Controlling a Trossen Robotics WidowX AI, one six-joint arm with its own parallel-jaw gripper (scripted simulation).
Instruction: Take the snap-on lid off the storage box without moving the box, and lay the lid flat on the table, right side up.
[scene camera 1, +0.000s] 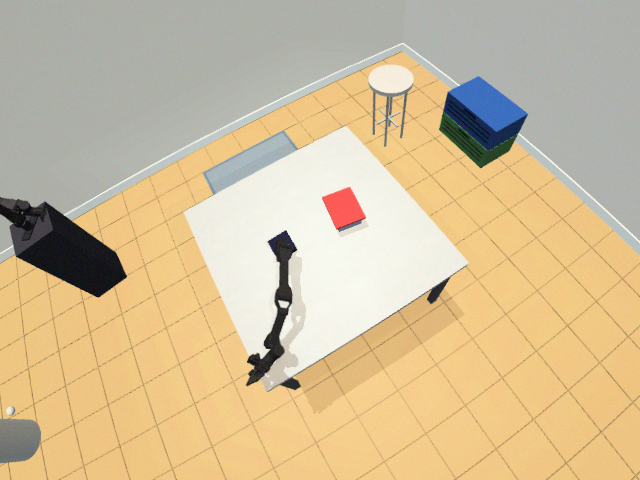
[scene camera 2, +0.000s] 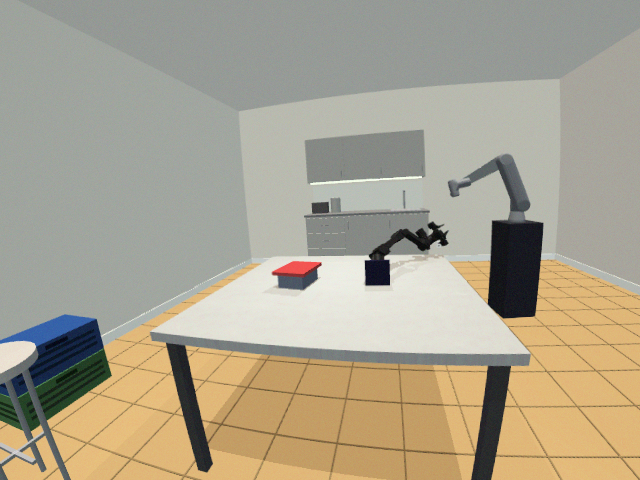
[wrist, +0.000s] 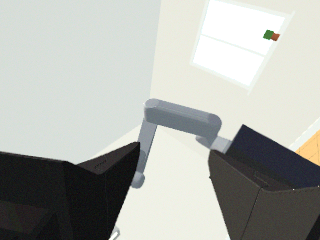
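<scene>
Lid (scene camera 1: 343, 207) visible; out of frame in the wrist view. My gripper (wrist: 174, 151) visible.
</scene>
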